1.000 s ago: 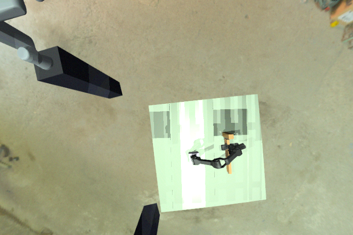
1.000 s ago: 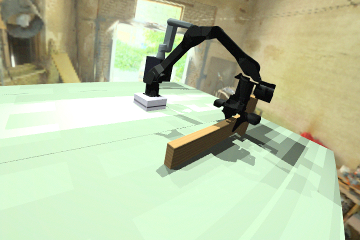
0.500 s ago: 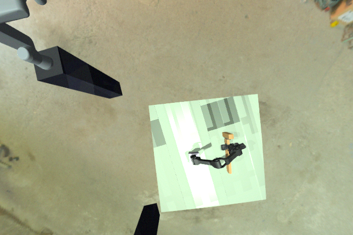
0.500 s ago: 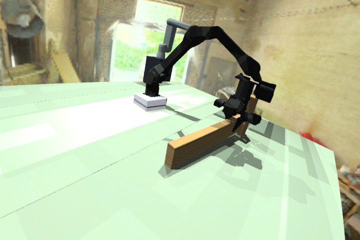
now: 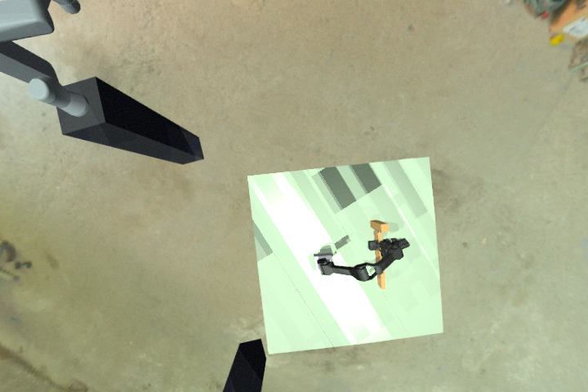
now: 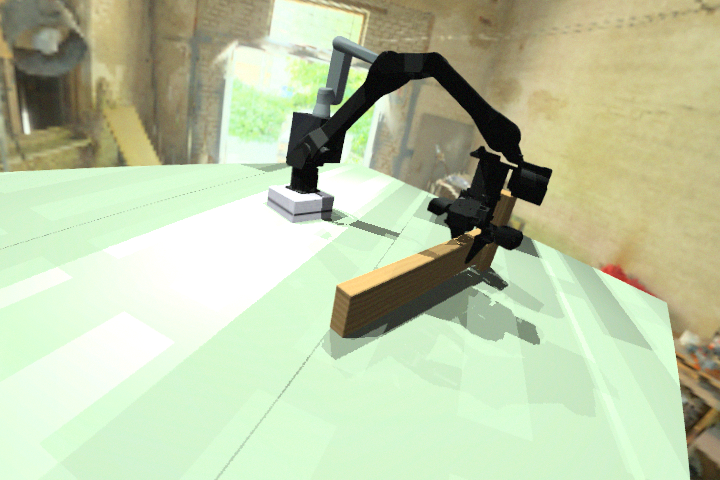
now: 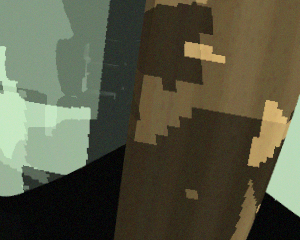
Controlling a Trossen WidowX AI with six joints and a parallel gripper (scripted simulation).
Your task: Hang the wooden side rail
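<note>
Now: the headboard post 110 mm to the left of my gripper tip, 40 mm above it and 10 mm ahead of it.
</note>
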